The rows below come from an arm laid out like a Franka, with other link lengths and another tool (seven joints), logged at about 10 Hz.
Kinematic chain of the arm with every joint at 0, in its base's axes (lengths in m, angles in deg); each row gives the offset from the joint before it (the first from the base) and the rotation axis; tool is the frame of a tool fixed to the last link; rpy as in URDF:
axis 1: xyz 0 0 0.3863 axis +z
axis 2: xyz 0 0 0 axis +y
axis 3: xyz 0 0 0.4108 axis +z
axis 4: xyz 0.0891 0 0 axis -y
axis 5: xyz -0.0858 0 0.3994 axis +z
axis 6: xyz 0 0 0 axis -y
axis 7: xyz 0.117 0 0 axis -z
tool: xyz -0.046 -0.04 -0.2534 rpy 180 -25 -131.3
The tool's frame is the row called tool.
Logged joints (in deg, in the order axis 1, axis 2, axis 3, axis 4, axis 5, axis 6, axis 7), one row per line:
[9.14 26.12 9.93 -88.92 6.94 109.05 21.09]
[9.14 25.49 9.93 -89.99 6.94 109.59 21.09]
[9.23 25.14 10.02 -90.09 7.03 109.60 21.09]
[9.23 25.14 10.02 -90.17 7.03 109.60 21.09]
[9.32 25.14 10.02 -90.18 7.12 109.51 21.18]
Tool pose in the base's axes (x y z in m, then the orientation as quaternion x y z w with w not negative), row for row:
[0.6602 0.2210 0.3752 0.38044 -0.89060 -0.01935 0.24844]
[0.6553 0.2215 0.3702 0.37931 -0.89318 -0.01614 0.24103]
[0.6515 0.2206 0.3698 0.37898 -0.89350 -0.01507 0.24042]
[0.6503 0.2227 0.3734 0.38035 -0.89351 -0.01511 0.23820]
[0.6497 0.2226 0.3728 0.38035 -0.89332 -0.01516 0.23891]
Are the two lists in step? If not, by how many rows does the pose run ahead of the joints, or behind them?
The pose runs 1 row behind the joints: the pose in row i belongs to the joints in row i - 1.
